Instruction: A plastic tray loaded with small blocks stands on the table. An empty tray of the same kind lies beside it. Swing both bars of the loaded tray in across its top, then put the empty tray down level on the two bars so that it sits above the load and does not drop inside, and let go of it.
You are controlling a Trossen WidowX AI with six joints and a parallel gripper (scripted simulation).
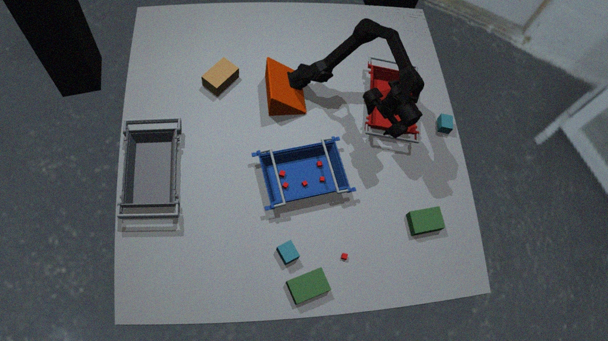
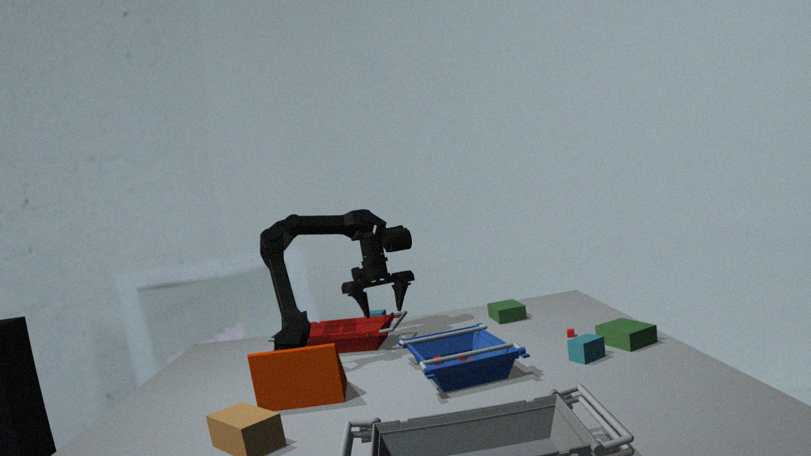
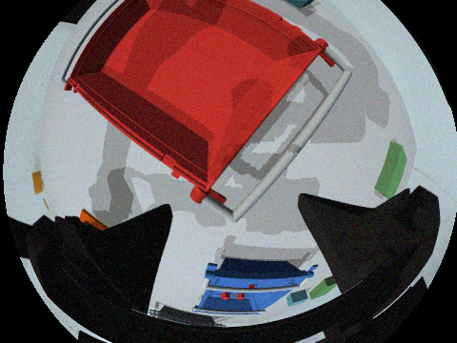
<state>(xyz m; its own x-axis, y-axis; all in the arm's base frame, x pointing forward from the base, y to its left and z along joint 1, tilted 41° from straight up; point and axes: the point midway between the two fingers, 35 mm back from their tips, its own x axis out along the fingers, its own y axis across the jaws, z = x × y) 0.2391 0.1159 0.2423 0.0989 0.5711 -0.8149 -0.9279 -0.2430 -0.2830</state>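
My gripper tip is 12 cm past the red tray, 11 cm to the right of it and 5 cm above it. Round my gripper tip: red cube: 42 cm ahead, 21 cm to the right, 9 cm below; then tan block: 32 cm behind, 51 cm to the right, 6 cm below.
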